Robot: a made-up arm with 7 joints.
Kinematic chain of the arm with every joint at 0, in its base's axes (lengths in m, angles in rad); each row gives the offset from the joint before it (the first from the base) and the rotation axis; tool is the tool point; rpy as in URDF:
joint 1: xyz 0 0 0.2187 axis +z
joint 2: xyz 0 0 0 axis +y
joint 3: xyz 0 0 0.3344 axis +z
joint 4: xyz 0.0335 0 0 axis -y
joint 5: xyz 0.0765 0 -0.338 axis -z
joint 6: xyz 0 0 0 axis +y
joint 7: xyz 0.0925 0 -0.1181 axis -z
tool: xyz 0 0 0 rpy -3.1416 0 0
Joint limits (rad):
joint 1: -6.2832..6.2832
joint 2: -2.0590..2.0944
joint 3: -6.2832..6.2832
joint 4: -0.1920..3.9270
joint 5: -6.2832..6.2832
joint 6: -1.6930..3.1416
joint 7: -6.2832..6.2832
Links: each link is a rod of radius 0.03 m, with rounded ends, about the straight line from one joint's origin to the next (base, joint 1, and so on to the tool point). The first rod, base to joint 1, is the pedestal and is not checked.
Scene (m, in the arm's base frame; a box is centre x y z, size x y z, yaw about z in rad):
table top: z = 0
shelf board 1: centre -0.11 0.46 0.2 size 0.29 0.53 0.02 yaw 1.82
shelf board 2: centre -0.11 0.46 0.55 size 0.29 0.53 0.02 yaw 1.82
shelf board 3: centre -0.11 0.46 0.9 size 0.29 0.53 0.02 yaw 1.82
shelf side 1: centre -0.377 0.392 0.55 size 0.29 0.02 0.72 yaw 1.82
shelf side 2: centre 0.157 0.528 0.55 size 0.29 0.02 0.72 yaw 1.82
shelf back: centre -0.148 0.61 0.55 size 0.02 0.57 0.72 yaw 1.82
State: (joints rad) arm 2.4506 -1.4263 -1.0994 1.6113 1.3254 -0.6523 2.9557
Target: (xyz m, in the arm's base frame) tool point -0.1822 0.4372 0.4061
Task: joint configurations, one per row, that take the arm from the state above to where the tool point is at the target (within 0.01 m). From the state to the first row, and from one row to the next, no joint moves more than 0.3 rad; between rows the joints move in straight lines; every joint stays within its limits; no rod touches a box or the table.
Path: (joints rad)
1: 2.7037 -1.5495 -0.9513 1.3419 1.5978 -0.9125 2.8036
2: 2.9567 -1.6728 -0.8031 1.0724 1.8703 -1.1726 2.6515
3: 3.2098 -1.7960 -0.6550 0.8030 2.1427 -1.4328 2.4993
4: 3.4628 -1.9193 -0.5069 0.5335 2.4151 -1.6930 2.3472
5: 3.5343 -1.7504 -0.6234 0.6364 2.2132 -1.4116 2.4689
6: 3.6057 -1.5814 -0.7399 0.7393 2.0112 -1.1303 2.5906
7: 3.6772 -1.4125 -0.8564 0.8422 1.8092 -0.8489 2.7123
8: 3.7487 -1.2436 -0.9729 0.9450 1.6072 -0.5675 2.8340
9: 3.8201 -1.0747 -1.0894 1.0479 1.4052 -0.2862 2.9557

